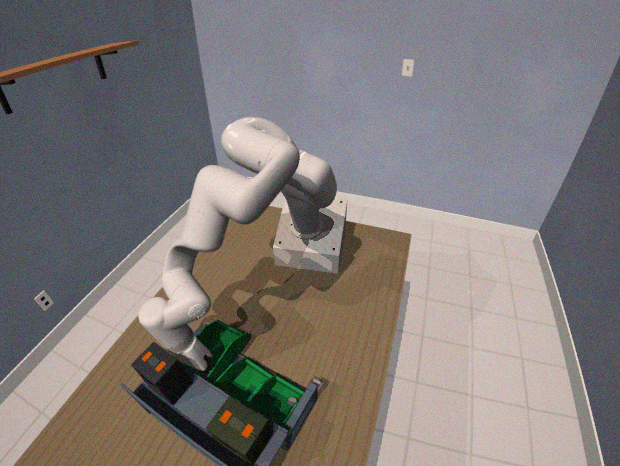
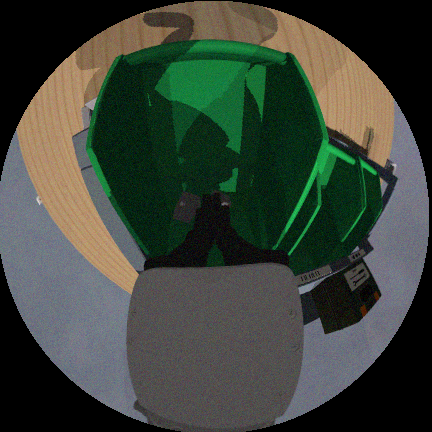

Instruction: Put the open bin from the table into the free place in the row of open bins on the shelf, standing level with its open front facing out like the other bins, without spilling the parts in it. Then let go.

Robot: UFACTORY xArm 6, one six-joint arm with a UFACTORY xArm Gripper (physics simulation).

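Frame: origin at the arm's base, x down, y left, z ahead, level; centimetres.
Seen in the pictures: gripper, fingertip midpoint: [image 1: 207, 368] [image 2: 213, 203]; arm's base, link origin: [image 1: 306, 224].
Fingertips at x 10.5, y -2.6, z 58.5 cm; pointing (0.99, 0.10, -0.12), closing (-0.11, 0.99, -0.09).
Pixels of each thing's middle, then the offset from my fingertips to it. "spot": a spot on its surface instead.
- open green bin, surface spot: [image 2: 215, 85] spot: dx +0.2, dy +0.7, dz -10.8 cm
- black box with orange marks, body centre: [image 1: 163, 374] dx -13.3, dy -1.3, dz +10.3 cm
- olive box, body centre: [image 2: 347, 294] [image 1: 240, 431] dx -12.0, dy +21.7, dz +11.9 cm
- shelf's right end panel, surface spot: [image 1: 303, 406] spot: dx -5.5, dy +29.7, dz -0.9 cm
- light round part, body centre: [image 1: 292, 402] dx +1.6, dy +25.3, dz -3.0 cm
The open green bin [image 1: 219, 339] [image 2: 215, 85] is at the left end of the row on the shelf [image 1: 199, 400] [image 2: 111, 210]. It looks higher than the other green bins [image 1: 253, 379] [image 2: 340, 200] and its front sticks out past theirs, towards the robot base. It looks tilted; how its underside rests is hidden. Small dark grey parts [image 2: 186, 206] lie in it near the fingertips. My gripper [image 1: 204, 366] [image 2: 213, 203] is shut and empty, with its fingers reaching into the back of this bin. Whether they touch its walls cannot be told.
A black box with orange marks [image 1: 159, 371] stands on the shelf top close to my gripper. An olive box [image 1: 239, 425] [image 2: 345, 300] stands further right on top. The shelf's right end panel [image 1: 303, 406] borders the row. A light round part [image 1: 292, 401] lies in the rightmost bin.
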